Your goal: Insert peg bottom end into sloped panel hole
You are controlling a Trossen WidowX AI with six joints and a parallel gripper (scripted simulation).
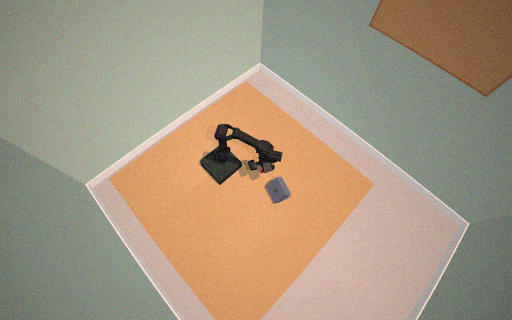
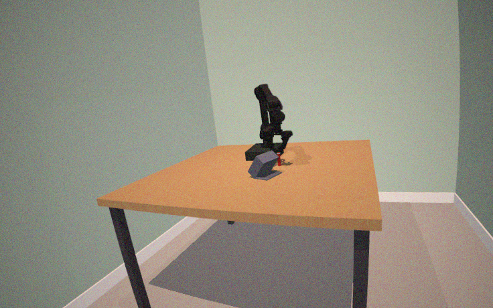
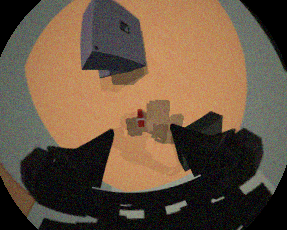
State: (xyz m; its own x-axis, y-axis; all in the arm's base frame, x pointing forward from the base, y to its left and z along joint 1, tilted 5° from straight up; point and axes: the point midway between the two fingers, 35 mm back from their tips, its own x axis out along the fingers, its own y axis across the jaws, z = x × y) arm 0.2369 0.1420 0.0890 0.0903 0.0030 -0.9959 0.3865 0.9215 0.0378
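The red peg lies 40 mm below my gripper tip. The rest, counted from my gripper tip: grey-blue panel block: 170 mm ahead, 30 mm to the right, 40 mm below.
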